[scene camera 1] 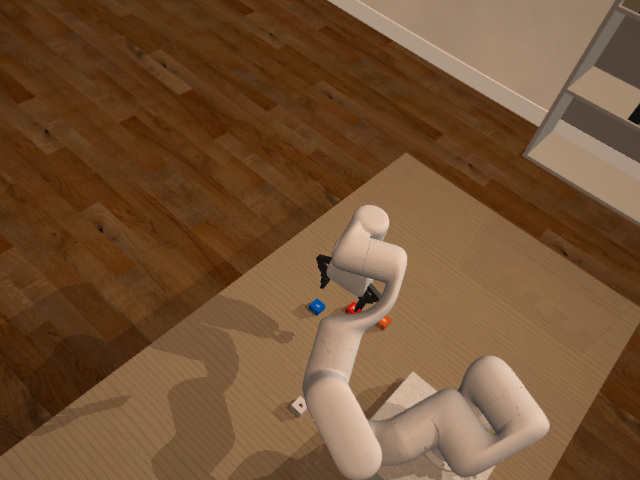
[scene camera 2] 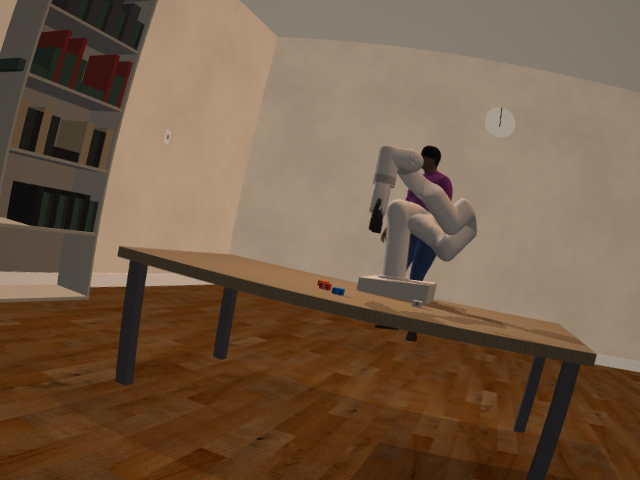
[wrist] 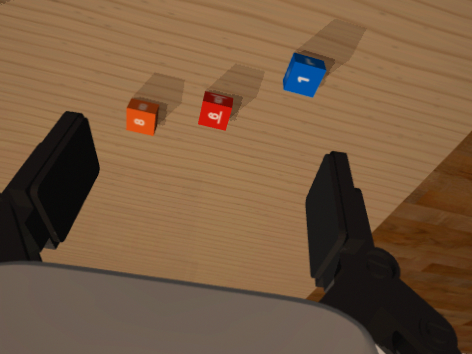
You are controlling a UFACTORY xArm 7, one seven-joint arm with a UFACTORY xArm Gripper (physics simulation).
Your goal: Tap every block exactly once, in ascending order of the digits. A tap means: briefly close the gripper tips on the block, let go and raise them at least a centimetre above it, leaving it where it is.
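Observation:
A blue block (scene camera 1: 316, 306) (scene camera 2: 338, 291) (wrist: 304, 78) shows a 1. A red block (scene camera 1: 352, 307) (scene camera 2: 325, 285) (wrist: 215, 113) shows an underlined 6. An orange block (scene camera 1: 384, 322) (wrist: 141, 120) shows an 8 and is partly behind the arm in scene camera 1. These three stand apart in a row. A white block (scene camera 1: 298, 406) (scene camera 2: 417, 303) lies away from them near the base; its dark mark is too small to read, and it does not show in the wrist view. My gripper (scene camera 1: 341, 298) (scene camera 2: 375, 229) (wrist: 205, 158) is open and empty, high above the table.
The blocks rest on the wooden table (scene camera 1: 439, 232) (scene camera 2: 206, 262). The arm's pale base (scene camera 1: 408, 395) (scene camera 2: 385, 287) stands beside the white block. A person (scene camera 2: 437, 183) stands behind the table, and a bookshelf (scene camera 2: 75, 258) is at the left. A table edge shows at the wrist view's lower right.

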